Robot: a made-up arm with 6 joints. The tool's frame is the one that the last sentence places. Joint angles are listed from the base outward.
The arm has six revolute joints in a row. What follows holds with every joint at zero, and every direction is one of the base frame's.
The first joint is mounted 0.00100 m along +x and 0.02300 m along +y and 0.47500 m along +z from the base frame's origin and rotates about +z.
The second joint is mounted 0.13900 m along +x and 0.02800 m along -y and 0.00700 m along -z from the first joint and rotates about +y.
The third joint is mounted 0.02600 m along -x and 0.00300 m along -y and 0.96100 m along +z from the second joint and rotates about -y.
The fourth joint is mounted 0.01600 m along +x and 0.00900 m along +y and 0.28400 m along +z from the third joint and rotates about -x.
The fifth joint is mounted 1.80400 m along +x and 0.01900 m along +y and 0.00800 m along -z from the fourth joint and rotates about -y.
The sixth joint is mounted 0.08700 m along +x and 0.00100 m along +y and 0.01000 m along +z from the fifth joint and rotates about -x.
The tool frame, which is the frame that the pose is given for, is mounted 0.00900 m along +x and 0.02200 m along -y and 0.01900 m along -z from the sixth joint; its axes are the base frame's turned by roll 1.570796, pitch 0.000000 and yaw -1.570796 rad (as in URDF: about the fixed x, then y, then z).
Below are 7 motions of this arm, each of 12 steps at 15 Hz.
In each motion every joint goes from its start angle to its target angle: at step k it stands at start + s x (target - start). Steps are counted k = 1, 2, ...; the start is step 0. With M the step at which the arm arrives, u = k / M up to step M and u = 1 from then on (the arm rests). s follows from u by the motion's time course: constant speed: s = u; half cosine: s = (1 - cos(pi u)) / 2; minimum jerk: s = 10 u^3 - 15 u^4 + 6 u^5.
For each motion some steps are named. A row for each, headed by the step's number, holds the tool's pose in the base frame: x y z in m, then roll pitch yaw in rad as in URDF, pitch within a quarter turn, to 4 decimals.
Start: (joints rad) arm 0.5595 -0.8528 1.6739 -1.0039 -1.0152 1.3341
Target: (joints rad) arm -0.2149 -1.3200 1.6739 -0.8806 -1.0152 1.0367
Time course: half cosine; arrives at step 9
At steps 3, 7, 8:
3: -2.2945 -0.8155 1.6858 -2.3752 -0.3687 -2.0946
7: -2.6546 0.3902 0.8872 -2.2707 -0.2343 -2.5190
8: -2.6377 0.5699 0.7735 -2.2540 -0.2173 -2.5759

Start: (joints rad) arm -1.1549 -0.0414 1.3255 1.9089 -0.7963 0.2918
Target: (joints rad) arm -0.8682 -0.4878 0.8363 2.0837 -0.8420 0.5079
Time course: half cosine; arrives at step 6
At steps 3, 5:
3: -0.0911 0.0017 3.2996 2.5257 -0.4557 1.3643
5: -0.1740 0.1026 3.2289 2.5752 -0.5140 1.3189

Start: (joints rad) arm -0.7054 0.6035 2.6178 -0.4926 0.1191 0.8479
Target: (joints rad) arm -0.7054 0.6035 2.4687 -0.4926 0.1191 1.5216
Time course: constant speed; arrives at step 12
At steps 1, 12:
1: -0.3330 0.2570 2.8885 -2.6604 0.2526 -2.6129
12: -0.1702 0.1186 3.0122 -2.9745 0.3687 3.0176

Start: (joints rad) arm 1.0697 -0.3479 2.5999 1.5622 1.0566 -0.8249
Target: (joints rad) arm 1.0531 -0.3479 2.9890 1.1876 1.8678 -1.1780
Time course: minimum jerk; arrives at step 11
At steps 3, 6, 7, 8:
3: -1.0606 -1.7987 1.3660 -1.5771 0.5460 -1.6640
6: -1.0586 -1.7275 1.0213 -1.3019 0.5484 -1.9058
7: -1.0470 -1.6907 0.9058 -1.2387 0.5823 -2.0167
8: -1.0336 -1.6570 0.8153 -1.2043 0.6206 -2.1159

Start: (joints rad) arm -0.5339 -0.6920 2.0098 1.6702 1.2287 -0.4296
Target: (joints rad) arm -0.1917 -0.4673 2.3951 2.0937 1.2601 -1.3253
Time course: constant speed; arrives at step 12
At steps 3, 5, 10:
3: -2.0259 1.0536 1.7184 -1.9388 0.5586 2.7327
5: -2.0646 0.9259 1.6997 -1.9790 0.4483 2.7885
10: -2.1185 0.5977 1.6454 -2.0925 0.1862 2.9844

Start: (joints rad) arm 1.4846 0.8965 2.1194 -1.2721 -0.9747 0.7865
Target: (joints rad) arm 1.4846 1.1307 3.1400 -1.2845 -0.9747 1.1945
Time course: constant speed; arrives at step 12
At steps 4, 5, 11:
4: 0.0220 0.8533 2.9311 2.3266 -0.6673 0.6084
5: 0.0126 0.7397 2.9065 2.4150 -0.7310 0.5338
11: -0.0416 0.0868 2.5865 -3.0822 -0.9156 -0.1785

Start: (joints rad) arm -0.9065 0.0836 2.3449 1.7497 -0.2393 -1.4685
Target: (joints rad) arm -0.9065 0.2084 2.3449 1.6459 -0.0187 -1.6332
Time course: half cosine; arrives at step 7
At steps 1, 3, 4, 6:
1: -0.7983 0.9290 2.7464 -2.4591 0.3460 -2.5402
3: -0.7303 0.8560 2.8058 -2.4975 0.2287 -2.5267
4: -0.6846 0.8073 2.8419 -2.5241 0.1528 -2.5126
6: -0.6135 0.7317 2.8925 -2.5678 0.0389 -2.4831

